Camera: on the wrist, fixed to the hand. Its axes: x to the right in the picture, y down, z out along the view.
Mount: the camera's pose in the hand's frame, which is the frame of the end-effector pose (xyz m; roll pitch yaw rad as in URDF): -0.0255 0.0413 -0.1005 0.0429 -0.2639 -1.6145
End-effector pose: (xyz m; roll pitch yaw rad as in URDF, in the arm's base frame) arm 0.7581 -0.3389 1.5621 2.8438 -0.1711 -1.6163
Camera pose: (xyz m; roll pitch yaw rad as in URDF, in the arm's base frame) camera 0.7501 -0.2949 1.6644 2.9975 0.5607 -0.1035
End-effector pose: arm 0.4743 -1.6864 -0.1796 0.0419 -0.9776 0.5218
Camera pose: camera 0.5102 -1.6133 -0.2559 1.0230 -0.0882 -1.2575
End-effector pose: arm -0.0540 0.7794 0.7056 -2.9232 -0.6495 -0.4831
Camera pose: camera -0.1486 0.7589 0.7612 2.5247 0.0619 1.0937
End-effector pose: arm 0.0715 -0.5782 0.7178 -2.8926 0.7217 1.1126
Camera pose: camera 0.1466 -0.5723 0.8001 -2.3884 -0.0165 2.7251
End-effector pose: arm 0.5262 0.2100 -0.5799 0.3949 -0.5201 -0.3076
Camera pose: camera 0.5648 0.2783 -0.6593 0.5507 0.1344 -1.8500
